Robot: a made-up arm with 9 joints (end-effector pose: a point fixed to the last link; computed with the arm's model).
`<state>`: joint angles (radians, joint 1 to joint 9).
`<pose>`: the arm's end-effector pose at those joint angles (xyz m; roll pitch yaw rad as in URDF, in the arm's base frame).
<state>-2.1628 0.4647 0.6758 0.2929 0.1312 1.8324 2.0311 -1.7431 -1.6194</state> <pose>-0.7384 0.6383 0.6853 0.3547 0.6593 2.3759</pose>
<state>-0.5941 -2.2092 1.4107 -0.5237 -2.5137 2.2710 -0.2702 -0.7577 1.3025</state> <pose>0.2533 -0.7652 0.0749 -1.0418 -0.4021 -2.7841</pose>
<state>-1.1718 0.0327 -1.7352 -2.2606 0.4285 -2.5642 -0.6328 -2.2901 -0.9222</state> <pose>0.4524 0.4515 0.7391 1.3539 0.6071 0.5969</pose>
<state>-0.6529 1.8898 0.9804 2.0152 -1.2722 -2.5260 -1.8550 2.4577 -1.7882</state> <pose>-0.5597 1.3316 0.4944 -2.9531 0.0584 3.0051</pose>
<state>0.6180 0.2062 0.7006 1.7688 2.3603 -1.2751 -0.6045 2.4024 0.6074</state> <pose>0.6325 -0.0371 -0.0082 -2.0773 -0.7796 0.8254</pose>
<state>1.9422 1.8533 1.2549 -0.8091 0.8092 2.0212 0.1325 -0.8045 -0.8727</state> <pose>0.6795 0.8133 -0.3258 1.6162 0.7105 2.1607</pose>
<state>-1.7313 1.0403 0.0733 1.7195 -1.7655 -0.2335 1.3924 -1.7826 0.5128</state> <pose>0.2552 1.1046 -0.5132 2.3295 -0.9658 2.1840</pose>
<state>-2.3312 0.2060 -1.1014 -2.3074 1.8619 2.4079 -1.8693 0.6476 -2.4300</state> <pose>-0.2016 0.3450 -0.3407 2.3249 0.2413 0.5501</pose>
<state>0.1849 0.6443 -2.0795 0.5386 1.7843 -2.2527 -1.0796 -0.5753 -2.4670</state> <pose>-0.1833 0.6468 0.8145 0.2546 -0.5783 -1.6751</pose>
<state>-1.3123 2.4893 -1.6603 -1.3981 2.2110 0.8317 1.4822 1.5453 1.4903</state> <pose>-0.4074 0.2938 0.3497 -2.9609 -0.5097 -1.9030</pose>
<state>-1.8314 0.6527 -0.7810 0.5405 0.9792 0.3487 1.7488 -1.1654 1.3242</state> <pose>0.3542 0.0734 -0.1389 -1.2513 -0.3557 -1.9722</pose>
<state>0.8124 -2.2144 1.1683 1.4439 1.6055 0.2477 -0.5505 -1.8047 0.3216</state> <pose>-1.0194 -1.0450 -0.7524 -2.7128 0.8740 0.6284</pose>
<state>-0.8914 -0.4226 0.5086 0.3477 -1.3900 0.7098 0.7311 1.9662 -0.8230</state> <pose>-0.1173 -0.2837 -0.3151 0.2907 -0.1259 -1.8080</pose>
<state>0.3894 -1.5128 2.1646 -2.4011 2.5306 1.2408 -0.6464 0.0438 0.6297</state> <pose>-1.1663 0.1689 -0.2676 -0.5627 -0.5971 1.2012</pose>
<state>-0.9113 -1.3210 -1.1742 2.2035 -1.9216 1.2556 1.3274 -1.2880 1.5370</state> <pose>0.1010 -0.5306 -0.4543 2.9412 -0.0586 -2.3896</pose>
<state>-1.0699 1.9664 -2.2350 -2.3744 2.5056 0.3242 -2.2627 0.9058 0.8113</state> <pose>-1.1559 0.1811 0.5103 -3.0779 0.1198 -1.8472</pose>
